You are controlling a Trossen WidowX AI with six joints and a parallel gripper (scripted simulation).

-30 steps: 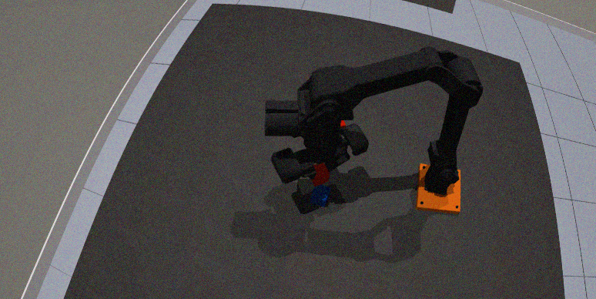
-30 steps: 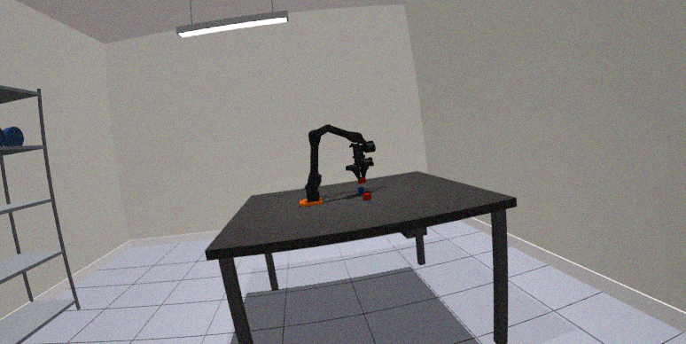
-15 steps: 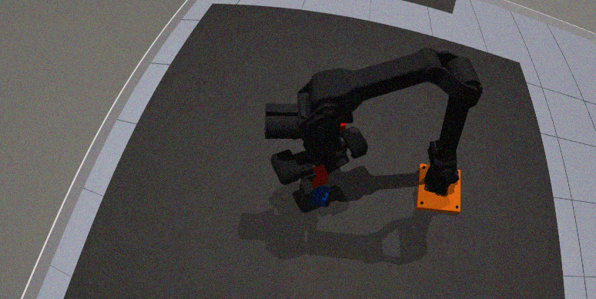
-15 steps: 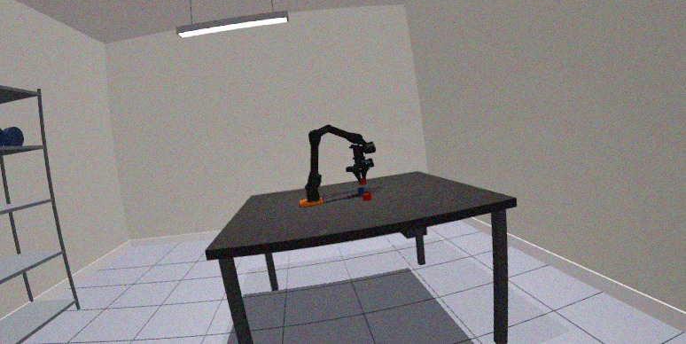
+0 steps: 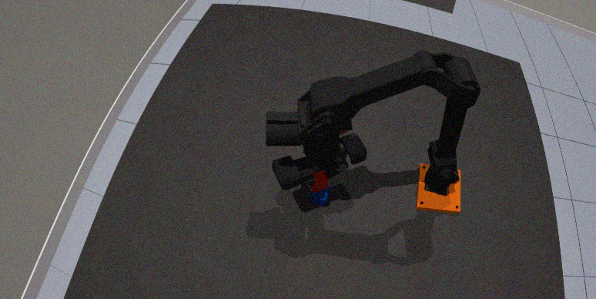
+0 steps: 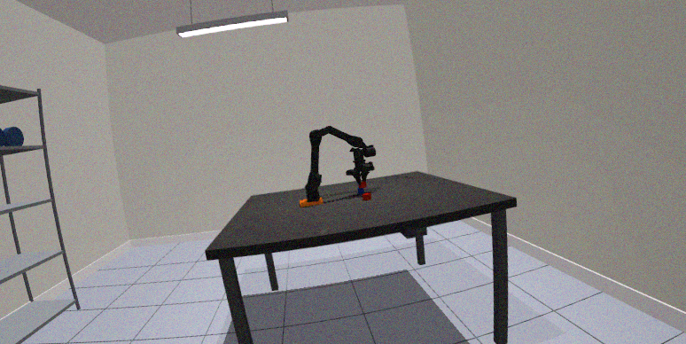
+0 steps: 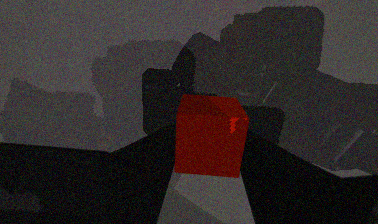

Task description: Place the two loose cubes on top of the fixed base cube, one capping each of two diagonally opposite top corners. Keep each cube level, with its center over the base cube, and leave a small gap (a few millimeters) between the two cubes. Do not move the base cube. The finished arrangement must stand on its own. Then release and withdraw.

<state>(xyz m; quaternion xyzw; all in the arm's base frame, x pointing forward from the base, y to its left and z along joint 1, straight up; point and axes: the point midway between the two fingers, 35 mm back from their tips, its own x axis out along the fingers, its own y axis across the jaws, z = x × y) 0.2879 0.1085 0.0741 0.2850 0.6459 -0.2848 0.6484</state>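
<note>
My gripper tip is now 1 cm past the blue cube, 1 cm to the right of it and 4 cm above it. Also, from my gripper tip: red cube: 1 cm ahead, 19 cm to the right, 4 cm below.
</note>
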